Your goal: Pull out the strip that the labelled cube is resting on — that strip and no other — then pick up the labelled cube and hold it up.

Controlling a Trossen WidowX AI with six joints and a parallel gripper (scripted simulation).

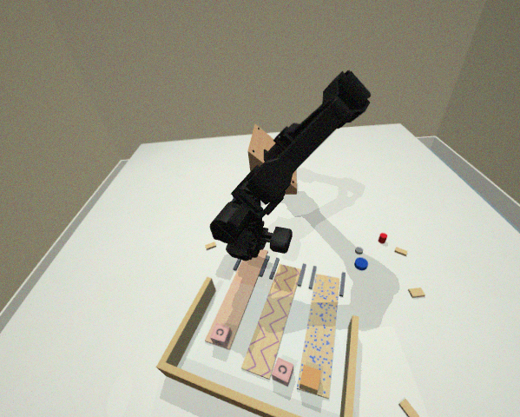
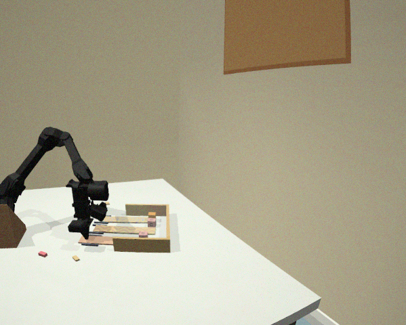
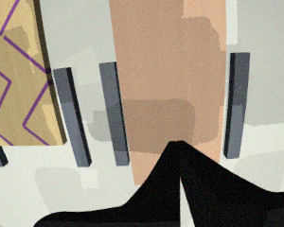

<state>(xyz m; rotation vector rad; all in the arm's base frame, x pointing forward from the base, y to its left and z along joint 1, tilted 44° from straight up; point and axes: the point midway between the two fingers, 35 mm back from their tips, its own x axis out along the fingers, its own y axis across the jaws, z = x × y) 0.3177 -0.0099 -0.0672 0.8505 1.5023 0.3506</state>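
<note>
Right now my gripper tip is 10 cm short of the peach strip and 3 cm to the left of it. The rest, counted from my gripper tip: grey disc (1 cm behind, 27 cm to the left); red peg (4 cm behind, 34 cm to the left, 1 cm above); blue disc (4 cm ahead, 26 cm to the left).
</note>
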